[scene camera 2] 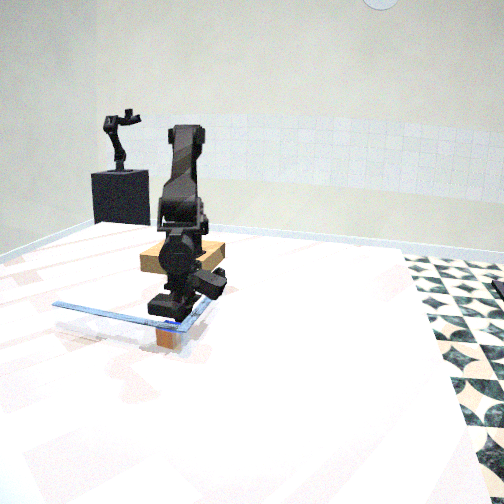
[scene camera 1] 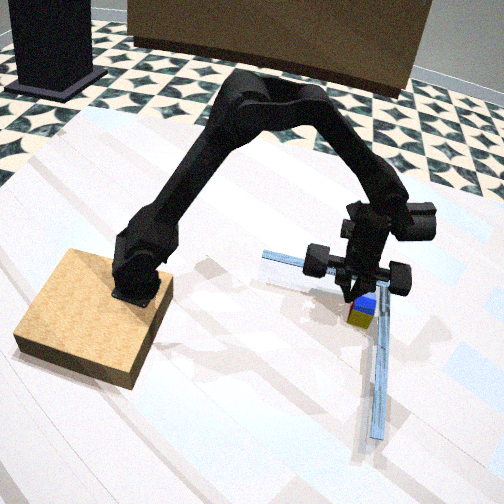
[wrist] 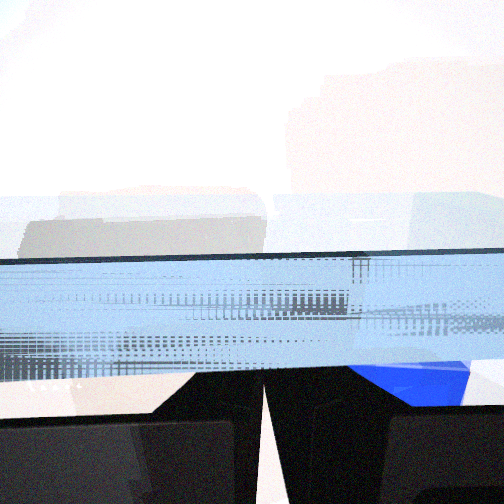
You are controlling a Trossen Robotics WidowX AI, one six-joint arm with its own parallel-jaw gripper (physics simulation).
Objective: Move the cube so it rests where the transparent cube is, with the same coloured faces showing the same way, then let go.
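The cube (scene camera 1: 364,311) sits on the white table inside the corner of a light blue L-shaped rail (scene camera 1: 382,350) (scene camera 2: 100,313) (wrist: 200,310). In scene camera 1 it shows blue on top, yellow toward the camera and a red sliver on the left. In scene camera 2 it shows an orange face (scene camera 2: 167,339). In the wrist view only a blue patch of the cube (wrist: 420,382) shows, right of the fingers. My gripper (scene camera 1: 356,295) (wrist: 262,387) is shut and empty, its tips low at the cube's upper left edge. I cannot make out the transparent cube apart from the cube.
The arm stands on a wooden base block (scene camera 1: 75,320) (scene camera 2: 215,252) at the left. A black pedestal (scene camera 1: 50,45) (scene camera 2: 120,197) with a second small arm and a large brown box (scene camera 1: 280,30) stand on the tiled floor beyond the table.
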